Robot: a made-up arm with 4 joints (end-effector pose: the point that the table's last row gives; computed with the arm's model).
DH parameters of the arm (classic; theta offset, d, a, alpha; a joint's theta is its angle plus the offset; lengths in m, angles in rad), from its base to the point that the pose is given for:
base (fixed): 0 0.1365 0 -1.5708
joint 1: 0 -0.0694 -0.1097 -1.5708
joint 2: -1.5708 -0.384 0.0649 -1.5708
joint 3: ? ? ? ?
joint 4: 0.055 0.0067 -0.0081 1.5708
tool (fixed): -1.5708 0.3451 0 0
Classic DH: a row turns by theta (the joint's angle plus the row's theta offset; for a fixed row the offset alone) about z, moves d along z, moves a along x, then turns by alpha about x.
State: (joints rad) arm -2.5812 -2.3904 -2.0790 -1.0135
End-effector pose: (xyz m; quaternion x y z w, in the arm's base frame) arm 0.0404 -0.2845 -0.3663 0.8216 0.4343 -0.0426 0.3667
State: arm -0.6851 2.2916 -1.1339 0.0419
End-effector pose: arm -0.0497 -0.3687 0.5783 0.0392 0.3607 -0.7909 0.4929
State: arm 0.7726 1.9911 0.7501 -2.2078
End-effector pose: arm 0.1235 -0.1156 0.2486 0.4728 -0.7551 -0.2754 0.3610
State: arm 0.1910 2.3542 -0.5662 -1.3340
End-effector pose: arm -0.0219 -0.0424 0.6938 0.0614 -0.3104 -0.8661 0.3870
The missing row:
joint 3: 0.055 0 0.171 3.1416
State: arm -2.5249 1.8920 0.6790 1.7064
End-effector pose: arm -0.6817 -0.2155 -0.2186 0.5858 -0.3645 -0.4883 0.5344
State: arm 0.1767 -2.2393 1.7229 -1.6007
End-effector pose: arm -0.1438 -0.1367 0.3790 -0.4253 -0.8892 0.1198 0.1185
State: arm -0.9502 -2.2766 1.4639 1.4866
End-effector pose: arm -0.8259 -0.1222 0.5286 -0.4195 -0.2009 0.8051 0.3680
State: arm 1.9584 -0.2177 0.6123 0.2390
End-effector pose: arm 0.7976 -0.0066 -0.0482 0.1915 0.8221 -0.0936 0.5280
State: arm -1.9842 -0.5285 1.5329 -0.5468
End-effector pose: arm -0.3491 -0.2761 -0.0131 0.3445 -0.2860 0.7692 0.4559
